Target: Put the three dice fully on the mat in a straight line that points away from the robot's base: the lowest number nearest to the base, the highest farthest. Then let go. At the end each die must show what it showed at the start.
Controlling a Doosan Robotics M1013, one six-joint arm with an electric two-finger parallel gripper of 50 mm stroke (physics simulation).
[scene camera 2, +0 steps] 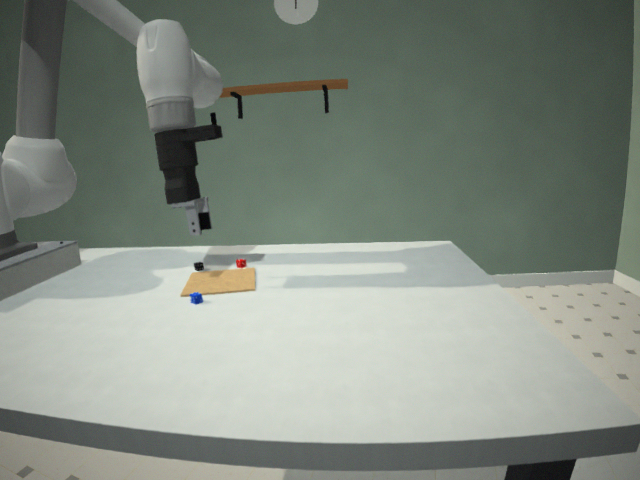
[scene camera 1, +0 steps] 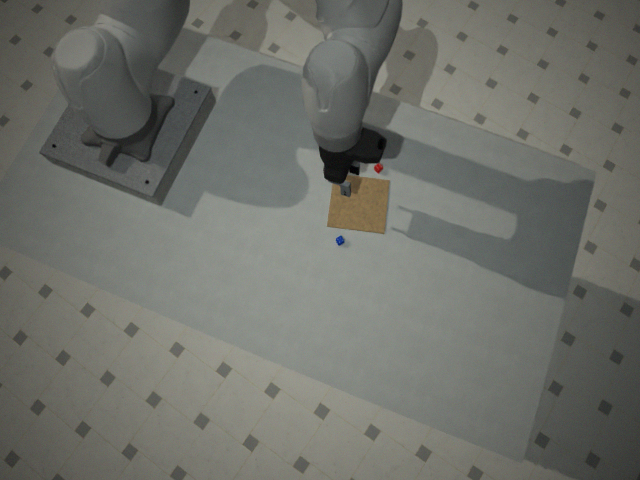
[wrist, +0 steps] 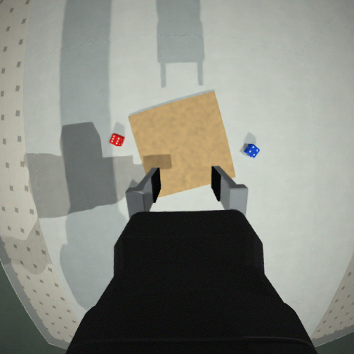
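Seen in the pictures: gripper, between the fingertips: (scene camera 2: 201,232) (scene camera 1: 350,183); arm's base, origin of its link: (scene camera 1: 128,121).
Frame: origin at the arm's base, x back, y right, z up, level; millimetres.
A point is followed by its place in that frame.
Note:
The tan square mat (scene camera 1: 361,211) {x -613, y 34, z -61 mm} (scene camera 2: 227,281) {x -617, y 24, z -61 mm} (wrist: 185,135) lies on the table. A red die (scene camera 1: 378,167) {x -622, y -87, z -50 mm} (scene camera 2: 240,262) {x -623, y -79, z -52 mm} (wrist: 117,139) lies off the mat, near one side, with several white pips on top. A blue die (scene camera 1: 339,240) {x -583, y 124, z -50 mm} (scene camera 2: 195,298) {x -586, y 131, z -54 mm} (wrist: 251,150) lies off the opposite side, also with several pips. A black die (scene camera 2: 198,266) {x -527, y -66, z -55 mm} lies off the mat's far left corner in scene camera 2; it does not show in the wrist view, and its top number cannot be read. My gripper (scene camera 1: 350,179) {x -571, y 14, z 40 mm} (scene camera 2: 200,225) {x -571, y 14, z 40 mm} (wrist: 185,177) is open and empty, above the table near the mat's edge.
The robot's base plate (scene camera 1: 129,170) {x -56, y 120, z 0 mm} stands on the table (scene camera 1: 248,289) {x -413, y 297, z -65 mm} (scene camera 2: 361,351) {x -854, y 303, z -65 mm}, left of the mat in scene camera 1. Arm shadows fall across the table and part of the mat. A wooden wall shelf (scene camera 2: 289,88) hangs on the green wall behind.

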